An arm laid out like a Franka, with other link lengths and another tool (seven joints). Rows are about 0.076 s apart.
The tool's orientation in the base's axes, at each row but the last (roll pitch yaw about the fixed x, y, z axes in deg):
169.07 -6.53 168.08
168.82 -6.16 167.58
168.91 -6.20 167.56
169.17 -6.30 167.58
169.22 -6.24 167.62
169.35 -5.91 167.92
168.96 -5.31 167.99
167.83 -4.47 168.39
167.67 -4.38 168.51
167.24 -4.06 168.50
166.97 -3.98 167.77
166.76 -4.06 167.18
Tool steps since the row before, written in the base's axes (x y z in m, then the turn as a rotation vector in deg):
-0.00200 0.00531 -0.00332 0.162 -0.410 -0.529
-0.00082 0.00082 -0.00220 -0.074 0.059 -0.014
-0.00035 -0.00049 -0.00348 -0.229 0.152 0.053
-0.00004 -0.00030 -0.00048 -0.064 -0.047 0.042
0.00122 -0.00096 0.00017 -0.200 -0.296 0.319
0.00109 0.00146 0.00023 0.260 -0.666 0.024
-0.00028 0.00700 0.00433 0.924 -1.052 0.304
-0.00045 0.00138 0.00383 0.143 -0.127 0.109
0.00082 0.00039 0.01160 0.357 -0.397 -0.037
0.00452 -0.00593 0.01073 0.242 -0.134 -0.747
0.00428 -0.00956 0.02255 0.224 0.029 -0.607
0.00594 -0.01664 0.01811 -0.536 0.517 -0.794
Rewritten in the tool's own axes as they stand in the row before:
0.00266 0.00400 0.00449 -0.302 -0.455 0.419
0.00074 0.00017 0.00237 0.083 0.036 0.031
-0.00014 -0.00121 0.00331 0.261 0.102 -0.005
-0.00008 -0.00039 0.00041 0.057 -0.052 -0.047
-0.00137 -0.00060 -0.00044 0.166 -0.270 -0.360
-0.00073 0.00168 0.00000 -0.389 -0.575 -0.174
0.00212 0.00746 -0.00277 -1.090 -0.743 -0.559
0.00101 0.00203 -0.00341 -0.157 -0.068 -0.139
0.00016 0.00301 -0.01124 -0.430 -0.311 -0.064
-0.00484 -0.00234 -0.01191 -0.316 -0.241 0.690
-0.00463 -0.00305 -0.02424 -0.254 -0.059 0.593
-0.00818 -0.01022 -0.02165 0.580 0.183 0.903

